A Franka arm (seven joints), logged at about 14 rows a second.
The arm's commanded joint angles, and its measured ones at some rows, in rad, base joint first. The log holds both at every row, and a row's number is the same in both.
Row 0, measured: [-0.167 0.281 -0.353 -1.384 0.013 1.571 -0.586]
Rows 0 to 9, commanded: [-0.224 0.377 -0.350 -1.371 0.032 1.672 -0.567]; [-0.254 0.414 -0.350 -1.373 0.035 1.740 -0.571]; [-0.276 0.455 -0.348 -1.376 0.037 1.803 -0.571]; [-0.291 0.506 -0.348 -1.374 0.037 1.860 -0.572]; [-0.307 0.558 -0.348 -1.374 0.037 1.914 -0.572]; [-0.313 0.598 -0.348 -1.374 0.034 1.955 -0.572]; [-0.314 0.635 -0.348 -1.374 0.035 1.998 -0.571]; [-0.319 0.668 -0.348 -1.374 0.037 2.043 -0.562]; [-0.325 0.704 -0.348 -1.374 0.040 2.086 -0.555]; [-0.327 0.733 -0.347 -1.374 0.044 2.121 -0.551]
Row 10, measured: [-0.313 0.684 -0.353 -1.406 0.024 2.080 -0.566]
